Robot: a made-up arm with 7 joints.
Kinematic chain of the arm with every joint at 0, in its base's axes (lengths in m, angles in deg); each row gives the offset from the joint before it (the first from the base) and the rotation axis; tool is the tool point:
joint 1: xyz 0 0 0.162 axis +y
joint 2: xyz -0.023 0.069 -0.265 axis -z
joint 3: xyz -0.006 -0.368 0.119 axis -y
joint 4: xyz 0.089 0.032 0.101 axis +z
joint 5: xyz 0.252 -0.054 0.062 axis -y
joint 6: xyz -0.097 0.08 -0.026 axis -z
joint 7: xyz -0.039 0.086 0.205 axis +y
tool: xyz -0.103 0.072 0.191
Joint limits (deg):
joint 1: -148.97..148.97
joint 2: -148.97..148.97
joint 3: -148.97..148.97
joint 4: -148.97..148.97
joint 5: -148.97..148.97
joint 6: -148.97..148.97
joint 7: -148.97..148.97
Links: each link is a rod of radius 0.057 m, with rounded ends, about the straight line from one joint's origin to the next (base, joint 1, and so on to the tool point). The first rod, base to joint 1, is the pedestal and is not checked.
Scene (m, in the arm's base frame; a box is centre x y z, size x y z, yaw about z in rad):
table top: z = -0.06
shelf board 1: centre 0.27 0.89 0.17 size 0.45 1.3 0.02 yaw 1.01
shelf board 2: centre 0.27 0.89 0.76 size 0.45 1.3 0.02 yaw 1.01
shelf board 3: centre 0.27 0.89 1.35 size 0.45 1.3 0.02 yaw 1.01
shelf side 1: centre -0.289 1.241 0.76 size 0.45 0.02 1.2 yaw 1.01
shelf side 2: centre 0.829 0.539 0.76 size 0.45 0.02 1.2 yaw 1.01
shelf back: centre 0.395 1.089 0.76 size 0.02 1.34 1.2 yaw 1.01
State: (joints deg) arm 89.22 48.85 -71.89 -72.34 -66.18 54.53 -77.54
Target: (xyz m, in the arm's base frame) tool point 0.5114 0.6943 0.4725
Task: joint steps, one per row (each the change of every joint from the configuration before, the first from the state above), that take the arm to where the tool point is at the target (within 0.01 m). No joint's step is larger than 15 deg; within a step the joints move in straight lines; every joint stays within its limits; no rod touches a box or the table.
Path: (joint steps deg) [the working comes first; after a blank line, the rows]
Joints at the target: 140.96 142.33 -40.75 -145.11 -75.05 75.52 -57.53
Straight joint move there: touches shelf board 2.

1: 8.98 12.32 4.20 -12.77 -4.94 11.91 -6.52
2: 8.99 12.33 4.19 -12.77 -4.95 11.90 -6.53
3: 8.98 12.32 4.20 -12.78 -4.94 11.91 -6.52
4: 8.98 12.33 4.20 -12.77 -4.94 11.91 -6.53
5: 8.99 12.32 4.19 -12.77 -4.95 11.90 -6.52
6: 8.98 12.33 4.20 -12.77 -4.94 11.91 -6.53
7: -0.54 4.88 1.49 0.96 5.20 -12.61 14.79
8: -0.54 4.89 1.49 0.97 5.20 -12.62 14.79
9: -0.54 4.88 1.49 0.96 5.19 -12.61 14.79
10: -0.54 4.88 1.49 0.97 5.20 -12.61 14.79

